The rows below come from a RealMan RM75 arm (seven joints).
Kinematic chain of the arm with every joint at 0, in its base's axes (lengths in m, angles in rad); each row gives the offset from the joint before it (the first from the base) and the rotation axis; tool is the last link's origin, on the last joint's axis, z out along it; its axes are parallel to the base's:
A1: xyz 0 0 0.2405 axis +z
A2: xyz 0 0 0 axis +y
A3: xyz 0 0 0.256 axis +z
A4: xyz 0 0 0 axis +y
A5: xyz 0 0 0.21 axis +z
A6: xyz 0 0 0 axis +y
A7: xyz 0 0 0.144 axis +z
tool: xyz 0 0 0
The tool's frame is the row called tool.
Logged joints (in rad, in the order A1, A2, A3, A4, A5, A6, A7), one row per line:
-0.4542 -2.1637 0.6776 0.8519 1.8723 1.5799 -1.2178
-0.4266 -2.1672 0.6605 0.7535 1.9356 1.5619 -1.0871
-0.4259 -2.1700 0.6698 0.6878 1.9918 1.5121 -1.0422
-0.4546 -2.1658 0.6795 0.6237 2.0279 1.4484 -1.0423
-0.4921 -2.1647 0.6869 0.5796 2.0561 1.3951 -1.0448
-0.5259 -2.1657 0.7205 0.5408 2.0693 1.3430 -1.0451
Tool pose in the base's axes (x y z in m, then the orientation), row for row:
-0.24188 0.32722 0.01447 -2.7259 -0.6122 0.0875
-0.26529 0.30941 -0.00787 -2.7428 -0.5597 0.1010
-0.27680 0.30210 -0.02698 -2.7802 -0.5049 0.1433
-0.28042 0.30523 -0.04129 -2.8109 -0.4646 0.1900
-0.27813 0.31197 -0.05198 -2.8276 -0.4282 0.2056
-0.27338 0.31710 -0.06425 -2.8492 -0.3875 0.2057
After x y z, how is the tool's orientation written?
As angles about the fixed x, y, z axes (roll, pitch, yaw), in radians.
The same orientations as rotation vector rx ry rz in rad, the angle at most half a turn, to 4 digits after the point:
-2.5848 -0.2863 -0.7953
-2.6170 -0.2851 -0.7275
-2.6595 -0.3173 -0.6534
-2.6885 -0.3637 -0.5955
-2.7129 -0.3746 -0.5475
-2.7481 -0.3641 -0.4989

